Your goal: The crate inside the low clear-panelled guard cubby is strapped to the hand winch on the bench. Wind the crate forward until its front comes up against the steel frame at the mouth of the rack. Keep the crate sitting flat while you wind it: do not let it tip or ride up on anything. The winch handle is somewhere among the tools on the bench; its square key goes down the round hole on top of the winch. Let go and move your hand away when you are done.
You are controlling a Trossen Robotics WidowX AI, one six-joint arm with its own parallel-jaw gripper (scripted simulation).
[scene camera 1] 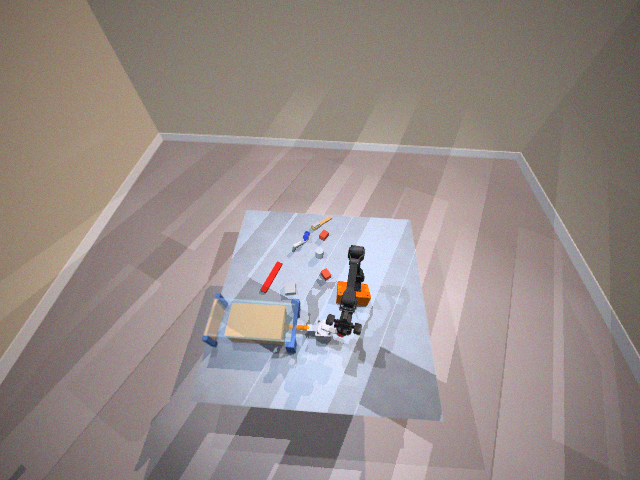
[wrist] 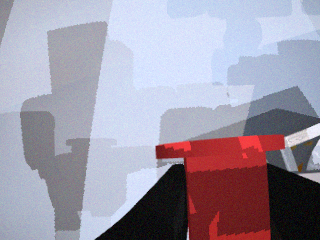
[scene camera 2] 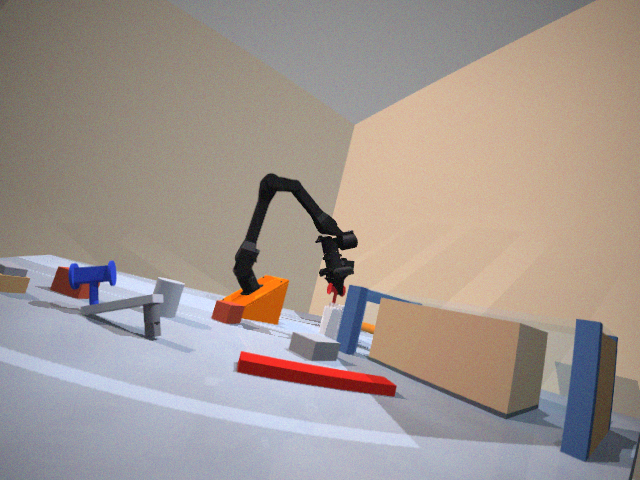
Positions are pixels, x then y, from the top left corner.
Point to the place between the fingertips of my gripper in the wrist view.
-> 213, 173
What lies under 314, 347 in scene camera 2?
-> A grey block.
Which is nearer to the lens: the winch handle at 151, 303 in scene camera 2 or the red bar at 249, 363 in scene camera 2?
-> The red bar.
